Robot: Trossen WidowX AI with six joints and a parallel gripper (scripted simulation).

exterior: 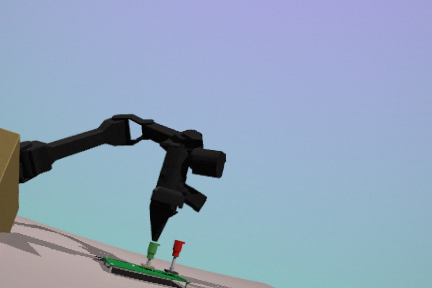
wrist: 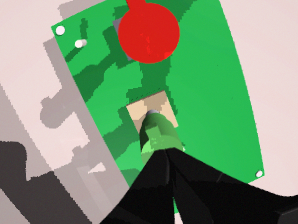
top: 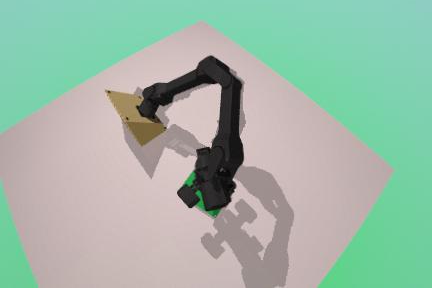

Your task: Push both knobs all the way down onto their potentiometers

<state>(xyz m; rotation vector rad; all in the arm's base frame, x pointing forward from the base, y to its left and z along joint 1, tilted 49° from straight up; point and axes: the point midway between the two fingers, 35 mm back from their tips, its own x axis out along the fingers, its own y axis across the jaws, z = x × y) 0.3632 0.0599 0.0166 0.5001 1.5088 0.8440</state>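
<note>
My gripper tip is now 20 mm above the green knob. Round my gripper tip: red knob (50 mm ahead, 10 mm to the left).
</note>
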